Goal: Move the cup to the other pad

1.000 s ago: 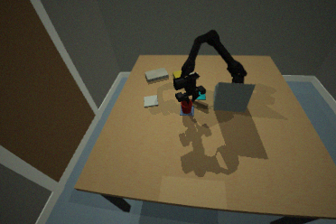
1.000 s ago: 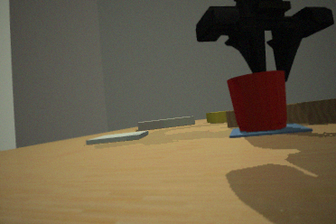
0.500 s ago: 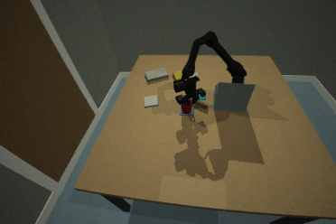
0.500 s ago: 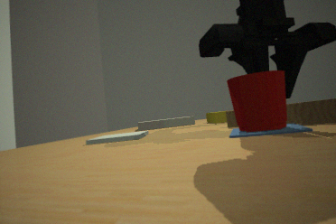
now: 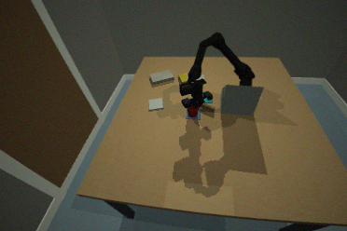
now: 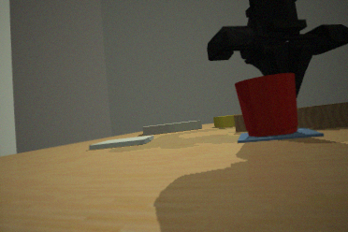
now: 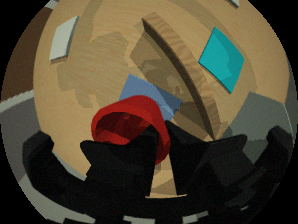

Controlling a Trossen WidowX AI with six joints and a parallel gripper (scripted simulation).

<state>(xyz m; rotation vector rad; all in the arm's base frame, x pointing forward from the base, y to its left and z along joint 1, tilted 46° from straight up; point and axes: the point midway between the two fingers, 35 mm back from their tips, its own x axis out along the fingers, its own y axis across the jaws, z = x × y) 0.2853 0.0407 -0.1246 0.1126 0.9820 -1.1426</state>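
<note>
Now: the blue pad 2 cm ahead of my gripper tip, 1 cm to the left of it and 5 cm below it. The rest, counted from my gripper tip: red cup 3 cm ahead, 2 cm to the left; then low wooden wall 1 cm behind, 7 cm to the right, 3 cm below; then cyan pad 4 cm behind, 15 cm to the right, 5 cm below.
</note>
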